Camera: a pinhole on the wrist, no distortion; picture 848 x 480 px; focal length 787.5 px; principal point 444.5 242.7 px. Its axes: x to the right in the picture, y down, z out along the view. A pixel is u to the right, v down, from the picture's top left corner.
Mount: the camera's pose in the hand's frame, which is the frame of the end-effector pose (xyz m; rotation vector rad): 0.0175 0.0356 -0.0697 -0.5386 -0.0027 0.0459
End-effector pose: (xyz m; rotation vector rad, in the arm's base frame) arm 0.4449 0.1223 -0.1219 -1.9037 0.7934 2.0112
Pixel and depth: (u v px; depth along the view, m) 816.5 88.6 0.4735
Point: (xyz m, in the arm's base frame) -0.0126 0.1190 -0.3143
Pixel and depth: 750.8 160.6 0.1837
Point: 0.2916 0.0649 -0.1836
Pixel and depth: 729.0 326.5 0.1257
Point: 0.3515 0.0358 -0.1577
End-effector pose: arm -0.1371 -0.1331 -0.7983 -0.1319 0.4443 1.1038
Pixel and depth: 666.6 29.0 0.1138
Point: -0.1674 -0.0470 -0.7712
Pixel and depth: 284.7 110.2 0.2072
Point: -0.2086 -0.0645 -0.6606
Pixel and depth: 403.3 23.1 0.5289
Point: -0.1704 0.0855 -0.3566
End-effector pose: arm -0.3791 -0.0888 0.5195 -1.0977 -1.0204 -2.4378
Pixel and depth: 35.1 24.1 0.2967
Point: -0.1072 -0.0113 0.5776
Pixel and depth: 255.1 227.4 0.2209
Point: -0.2147 -0.1057 0.6176
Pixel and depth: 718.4 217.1 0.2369
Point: -0.2923 -0.0993 0.7297
